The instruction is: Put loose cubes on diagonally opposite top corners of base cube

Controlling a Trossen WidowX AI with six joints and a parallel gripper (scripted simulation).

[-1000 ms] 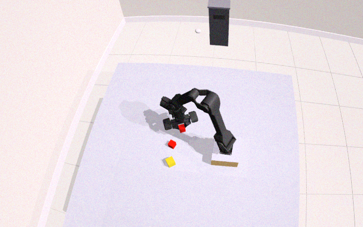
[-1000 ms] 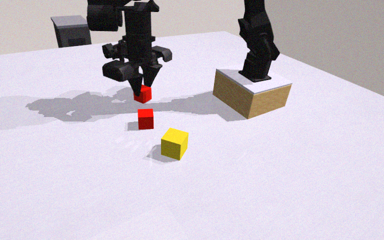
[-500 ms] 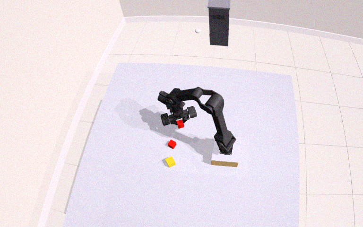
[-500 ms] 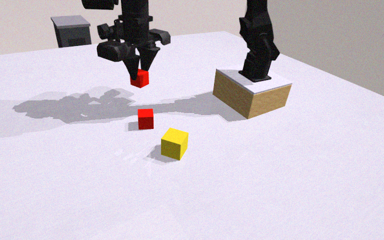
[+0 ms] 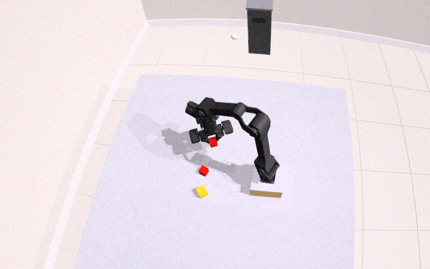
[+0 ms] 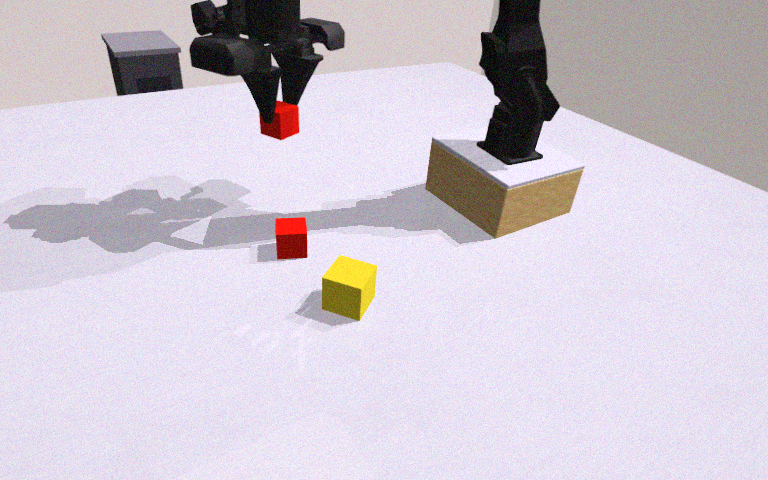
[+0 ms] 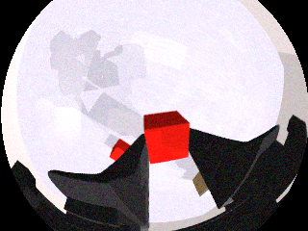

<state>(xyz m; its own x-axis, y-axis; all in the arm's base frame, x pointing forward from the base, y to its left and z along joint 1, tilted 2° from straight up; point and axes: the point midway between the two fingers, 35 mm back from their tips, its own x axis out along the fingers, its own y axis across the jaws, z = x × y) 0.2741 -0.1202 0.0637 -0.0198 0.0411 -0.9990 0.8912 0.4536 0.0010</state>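
The yellow base cube lies 22 cm to the left of my gripper tip, 9 cm below it and 1 cm ahead of it. Also, from my gripper tip: red cube (right at my gripper tip).
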